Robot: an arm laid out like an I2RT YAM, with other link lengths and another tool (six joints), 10 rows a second.
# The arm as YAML. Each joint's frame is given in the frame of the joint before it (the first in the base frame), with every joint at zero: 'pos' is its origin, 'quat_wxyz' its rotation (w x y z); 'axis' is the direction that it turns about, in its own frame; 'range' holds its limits. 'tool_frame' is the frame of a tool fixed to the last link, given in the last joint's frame.
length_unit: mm
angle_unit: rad
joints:
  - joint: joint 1
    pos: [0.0, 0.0, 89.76]
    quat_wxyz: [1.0, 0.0, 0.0, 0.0]
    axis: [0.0, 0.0, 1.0]
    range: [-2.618, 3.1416]
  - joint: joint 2
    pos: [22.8, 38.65, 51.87]
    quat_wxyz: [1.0, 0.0, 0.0, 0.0]
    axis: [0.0, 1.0, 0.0]
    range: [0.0, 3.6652]
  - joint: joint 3
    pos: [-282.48, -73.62, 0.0]
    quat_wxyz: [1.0, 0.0, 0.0, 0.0]
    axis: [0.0, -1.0, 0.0]
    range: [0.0, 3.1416]
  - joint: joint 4
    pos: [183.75, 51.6, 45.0]
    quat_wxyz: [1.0, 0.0, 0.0, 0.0]
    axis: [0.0, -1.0, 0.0]
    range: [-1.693, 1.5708]
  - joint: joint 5
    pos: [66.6, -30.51, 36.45]
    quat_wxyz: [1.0, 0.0, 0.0, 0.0]
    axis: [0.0, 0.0, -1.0]
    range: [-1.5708, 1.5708]
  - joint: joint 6
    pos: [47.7, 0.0, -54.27]
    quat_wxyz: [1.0, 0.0, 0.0, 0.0]
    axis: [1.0, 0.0, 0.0]
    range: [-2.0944, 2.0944]
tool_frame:
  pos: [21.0, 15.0, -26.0]
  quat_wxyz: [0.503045, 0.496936, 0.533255, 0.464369]
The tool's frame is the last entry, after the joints.
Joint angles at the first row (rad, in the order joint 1, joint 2, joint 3, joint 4, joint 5, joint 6):
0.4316 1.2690 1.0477 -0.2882 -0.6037 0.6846
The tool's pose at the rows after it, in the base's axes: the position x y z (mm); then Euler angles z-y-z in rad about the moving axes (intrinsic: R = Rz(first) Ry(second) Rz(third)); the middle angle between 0 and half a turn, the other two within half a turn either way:
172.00, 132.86, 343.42, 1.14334, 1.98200, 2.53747
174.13, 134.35, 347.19, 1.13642, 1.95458, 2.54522
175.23, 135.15, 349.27, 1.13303, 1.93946, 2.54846
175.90, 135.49, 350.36, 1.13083, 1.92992, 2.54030
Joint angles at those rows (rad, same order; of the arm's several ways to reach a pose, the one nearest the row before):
0.4317 1.2690 1.0477 -0.2398 -0.6037 0.7456
0.4328 1.2690 1.0477 -0.2058 -0.6037 0.7769
0.4335 1.2690 1.0477 -0.1871 -0.6037 0.7929
0.4335 1.2690 1.0477 -0.1749 -0.6045 0.7929

